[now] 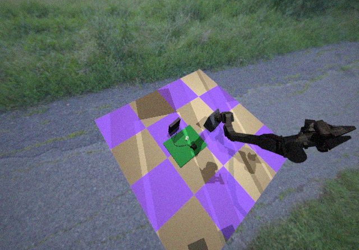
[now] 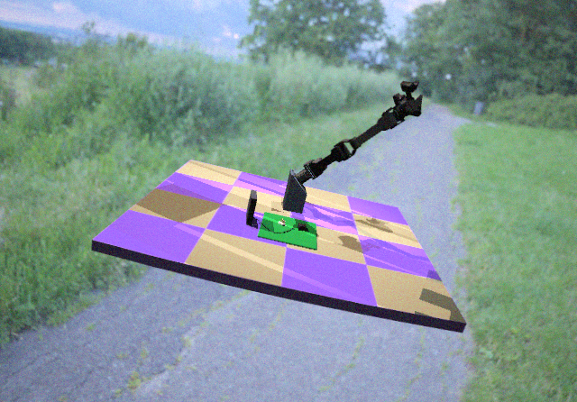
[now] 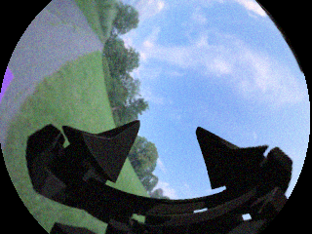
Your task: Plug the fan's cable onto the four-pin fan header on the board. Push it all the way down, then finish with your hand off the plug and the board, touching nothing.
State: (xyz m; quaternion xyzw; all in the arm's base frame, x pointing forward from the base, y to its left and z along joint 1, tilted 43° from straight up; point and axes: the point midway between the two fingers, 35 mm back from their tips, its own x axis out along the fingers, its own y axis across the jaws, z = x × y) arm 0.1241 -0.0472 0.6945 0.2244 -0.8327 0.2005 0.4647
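Now: gripper tip 71 cm above the dark plug, 39 cm to the left of it and 23 cm short of it. Also, from my gripper tip: white fan header 72 cm below, 48 cm to the right, 24 cm ahead; green board 73 cm below, 45 cm to the right, 28 cm ahead; black fan 66 cm below, 62 cm to the right, 27 cm ahead.
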